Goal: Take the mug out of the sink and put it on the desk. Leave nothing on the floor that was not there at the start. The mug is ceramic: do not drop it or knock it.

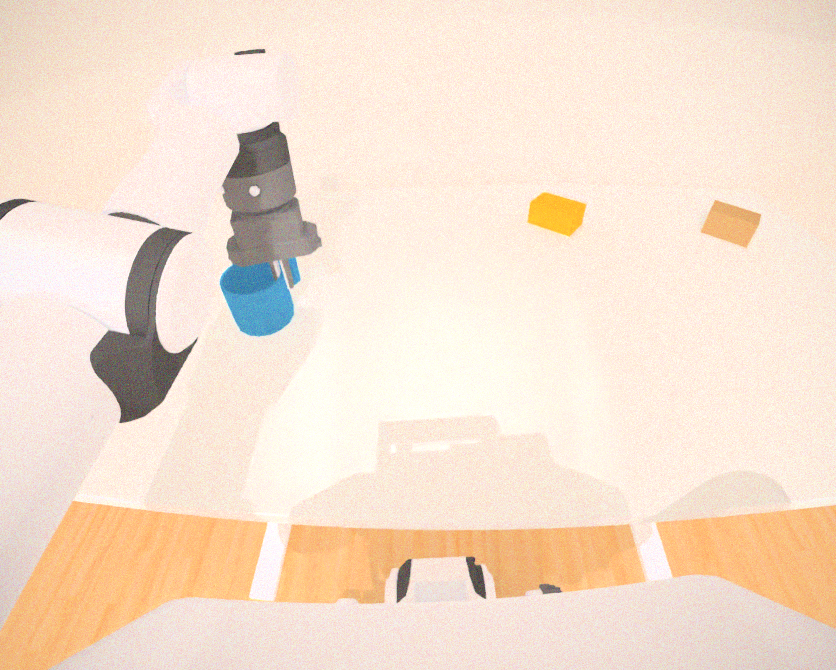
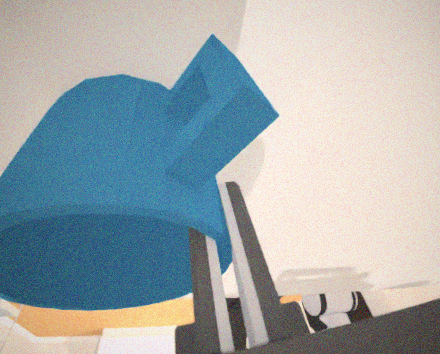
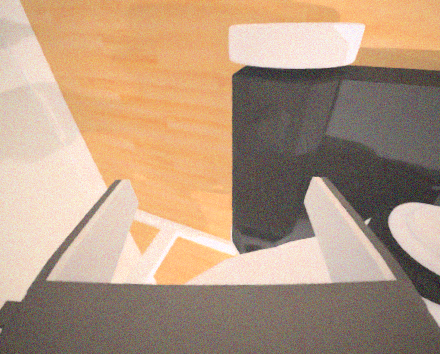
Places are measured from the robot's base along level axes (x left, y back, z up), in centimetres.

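Where they show: left gripper, fingertip midpoint: (image 1: 285, 286) (image 2: 214, 197); right gripper, fingertip midpoint: (image 3: 220, 190).
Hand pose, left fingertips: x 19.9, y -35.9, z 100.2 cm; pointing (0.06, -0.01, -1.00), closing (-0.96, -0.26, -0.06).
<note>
Each offset is from my left fingertips to the top centre of the thing. Level surfaces: height alone.
The blue mug @(dy -0.5, dx +3.3, dz +3.6 cm) (image 1: 259, 303) (image 2: 110, 150) is over the left part of the white desk @(dz -5.2 cm) (image 1: 453, 335) (image 2: 350, 150), with its opening up. My left gripper (image 1: 284, 273) (image 2: 214, 197) is shut on the mug's wall at the rim, beside the handle, with one finger inside and one outside. A shadow of the arm and mug lies on the desk. The gap between the mug's bottom and the desk is hard to tell. My right gripper (image 3: 220, 190) is open and empty, low beside the desk. The sink does not show.
A yellow block @(dy -22.9, dx -46.9, dz -0.7 cm) (image 1: 556, 214) and an orange-tan block @(dy -17.5, dx -82.1, dz -0.2 cm) (image 1: 730, 223) lie at the desk's back right. White desk legs (image 1: 265, 561) (image 1: 654, 552) show below the front edge. My dark base (image 3: 280, 150) stands on the wooden floor @(dz -100.2 cm) (image 3: 150, 100).
</note>
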